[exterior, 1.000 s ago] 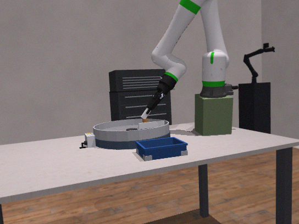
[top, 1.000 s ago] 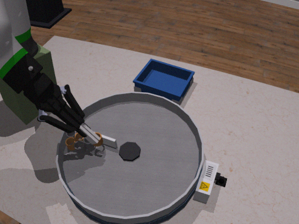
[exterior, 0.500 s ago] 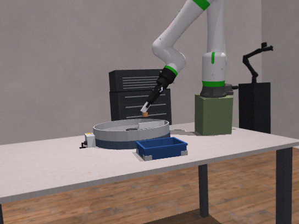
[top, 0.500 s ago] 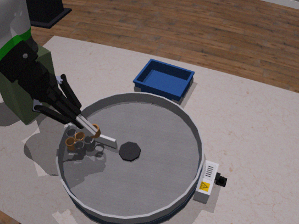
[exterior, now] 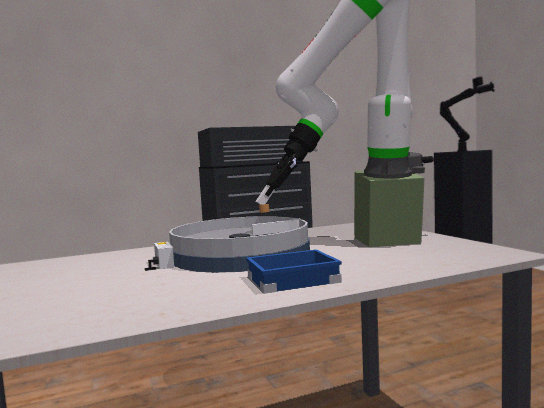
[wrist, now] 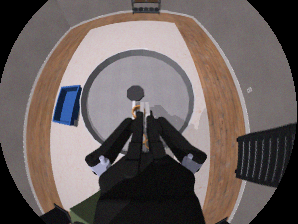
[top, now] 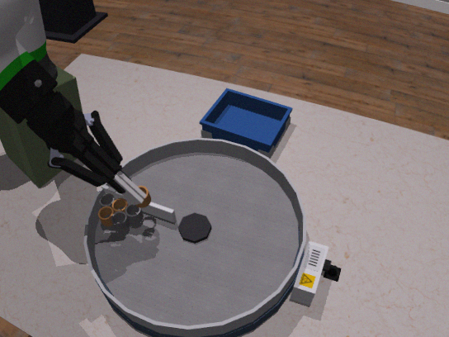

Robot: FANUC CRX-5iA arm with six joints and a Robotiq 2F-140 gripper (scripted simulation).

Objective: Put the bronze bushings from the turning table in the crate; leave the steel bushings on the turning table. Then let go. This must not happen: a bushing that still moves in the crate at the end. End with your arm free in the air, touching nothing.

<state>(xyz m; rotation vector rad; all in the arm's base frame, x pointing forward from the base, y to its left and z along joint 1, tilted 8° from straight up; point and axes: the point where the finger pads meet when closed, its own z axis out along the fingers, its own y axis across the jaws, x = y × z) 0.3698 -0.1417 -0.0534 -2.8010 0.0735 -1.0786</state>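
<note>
My hand is 380 mm to the right of the blue crate, 150 mm above it and 80 mm short of it. Round my hand: grey turning table 120 mm below, 100 mm ahead, 30 mm to the left.
</note>
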